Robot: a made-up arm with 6 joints.
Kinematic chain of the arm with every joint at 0, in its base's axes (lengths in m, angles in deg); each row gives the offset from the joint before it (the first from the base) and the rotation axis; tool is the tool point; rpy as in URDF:
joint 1: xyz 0 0 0.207 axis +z
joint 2: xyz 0 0 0 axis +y
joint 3: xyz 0.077 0 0.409 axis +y
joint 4: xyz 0.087 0 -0.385 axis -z
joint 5: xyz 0 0 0 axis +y
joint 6: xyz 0.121 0 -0.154 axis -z
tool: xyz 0 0 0 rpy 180 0 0
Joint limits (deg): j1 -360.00..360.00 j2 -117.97..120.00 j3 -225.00..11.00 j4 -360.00..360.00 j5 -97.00..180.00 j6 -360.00..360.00
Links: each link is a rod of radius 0.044 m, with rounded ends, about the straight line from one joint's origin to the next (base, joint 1, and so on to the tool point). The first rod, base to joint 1, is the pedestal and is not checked.
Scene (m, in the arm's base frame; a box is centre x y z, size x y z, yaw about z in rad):
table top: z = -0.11
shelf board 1: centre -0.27 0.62 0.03 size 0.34 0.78 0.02 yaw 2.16
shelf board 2: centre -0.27 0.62 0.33 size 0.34 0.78 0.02 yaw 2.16
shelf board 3: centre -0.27 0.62 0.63 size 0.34 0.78 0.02 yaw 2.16
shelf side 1: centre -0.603 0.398 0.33 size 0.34 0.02 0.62 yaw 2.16
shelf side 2: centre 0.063 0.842 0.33 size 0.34 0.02 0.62 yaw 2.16
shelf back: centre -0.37 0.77 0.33 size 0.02 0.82 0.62 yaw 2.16
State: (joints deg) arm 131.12 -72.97 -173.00 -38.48 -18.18 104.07
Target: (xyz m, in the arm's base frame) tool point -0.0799 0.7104 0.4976
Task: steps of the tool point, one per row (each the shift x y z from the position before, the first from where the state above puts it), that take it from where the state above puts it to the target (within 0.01 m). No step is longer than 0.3 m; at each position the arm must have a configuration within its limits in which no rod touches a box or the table.
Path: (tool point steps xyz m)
1: -0.1138 -0.0101 0.2304
2: -0.1434 0.0709 0.2053
3: -0.1439 0.1492 0.1553
4: -0.1159 0.2087 0.0859
5: -0.0683 0.2373 0.0070
6: -0.0131 0.2284 -0.0709
7: 0.0350 0.1840 -0.1370
8: 0.0641 0.1123 -0.1825
9: 0.0675 0.0281 -0.2013
10: -0.0391 0.0892 0.0172
11: -0.0562 0.0859 -0.0001
12: -0.0727 0.0762 -0.0171

